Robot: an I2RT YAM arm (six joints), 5 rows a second.
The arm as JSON. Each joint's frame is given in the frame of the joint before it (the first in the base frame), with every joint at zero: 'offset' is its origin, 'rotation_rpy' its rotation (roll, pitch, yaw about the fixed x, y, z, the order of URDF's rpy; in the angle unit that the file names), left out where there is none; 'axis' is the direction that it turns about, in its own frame. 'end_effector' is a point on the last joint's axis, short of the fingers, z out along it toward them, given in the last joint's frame.
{
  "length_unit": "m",
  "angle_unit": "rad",
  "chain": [
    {
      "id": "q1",
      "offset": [
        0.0,
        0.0,
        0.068
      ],
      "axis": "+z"
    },
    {
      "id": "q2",
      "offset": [
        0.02,
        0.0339,
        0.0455
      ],
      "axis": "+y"
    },
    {
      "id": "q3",
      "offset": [
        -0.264,
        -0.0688,
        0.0
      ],
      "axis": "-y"
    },
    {
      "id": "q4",
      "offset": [
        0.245,
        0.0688,
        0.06
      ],
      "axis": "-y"
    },
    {
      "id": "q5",
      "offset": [
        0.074,
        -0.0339,
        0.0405
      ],
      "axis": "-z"
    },
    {
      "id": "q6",
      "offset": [
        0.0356,
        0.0,
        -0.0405
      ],
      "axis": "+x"
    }
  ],
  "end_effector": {
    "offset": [
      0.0,
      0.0,
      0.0
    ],
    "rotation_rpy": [
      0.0,
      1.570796,
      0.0
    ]
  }
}
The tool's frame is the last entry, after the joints.
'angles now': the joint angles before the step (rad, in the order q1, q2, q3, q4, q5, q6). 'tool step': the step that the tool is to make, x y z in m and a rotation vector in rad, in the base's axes. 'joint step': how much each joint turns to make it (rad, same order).
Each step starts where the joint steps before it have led.
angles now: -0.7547, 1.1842, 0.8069, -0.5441, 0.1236, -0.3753
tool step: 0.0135, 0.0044, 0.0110, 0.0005, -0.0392, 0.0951
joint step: 0.0435, 0.0130, 0.0440, 0.0002, -0.0528, -0.0243
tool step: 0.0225, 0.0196, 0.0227, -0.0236, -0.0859, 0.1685
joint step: 0.1096, -0.0099, 0.0605, 0.0129, -0.0642, -0.0220
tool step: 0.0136, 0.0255, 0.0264, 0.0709, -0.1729, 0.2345
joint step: 0.0860, -0.0380, 0.0454, 0.0268, -0.2121, 0.0091
